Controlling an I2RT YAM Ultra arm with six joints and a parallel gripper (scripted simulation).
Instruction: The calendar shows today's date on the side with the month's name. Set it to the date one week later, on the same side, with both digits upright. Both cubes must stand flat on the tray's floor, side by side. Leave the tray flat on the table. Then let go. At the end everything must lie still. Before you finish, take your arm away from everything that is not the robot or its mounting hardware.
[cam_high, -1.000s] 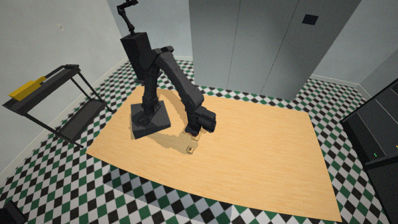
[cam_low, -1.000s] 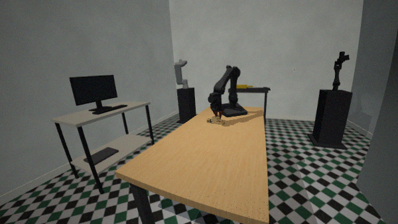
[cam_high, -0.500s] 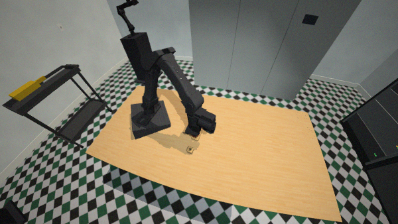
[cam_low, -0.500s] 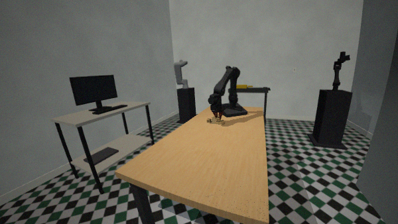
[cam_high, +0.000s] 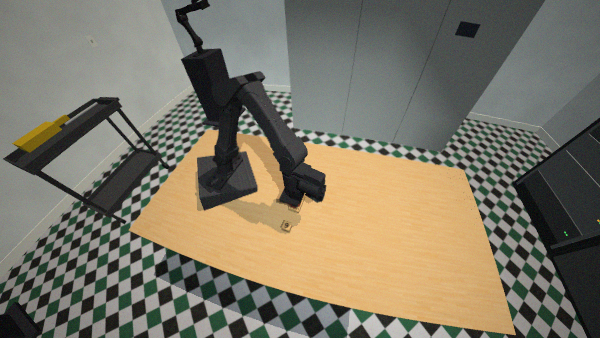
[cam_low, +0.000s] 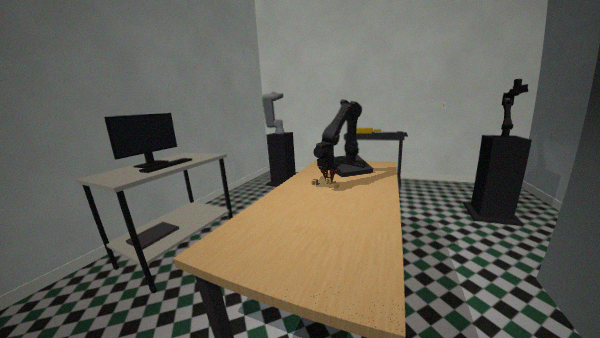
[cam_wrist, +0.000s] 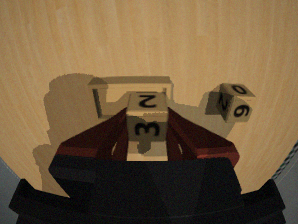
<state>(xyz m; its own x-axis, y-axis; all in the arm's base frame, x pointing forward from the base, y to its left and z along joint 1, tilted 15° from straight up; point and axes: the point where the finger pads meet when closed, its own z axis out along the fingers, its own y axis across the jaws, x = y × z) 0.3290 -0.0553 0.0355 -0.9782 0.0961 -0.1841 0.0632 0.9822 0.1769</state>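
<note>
The wooden tray lies 30 mm below my hand and 20 mm to the left of it. Round my hand: wooden cube: 90 mm to the right, 20 mm below.
</note>
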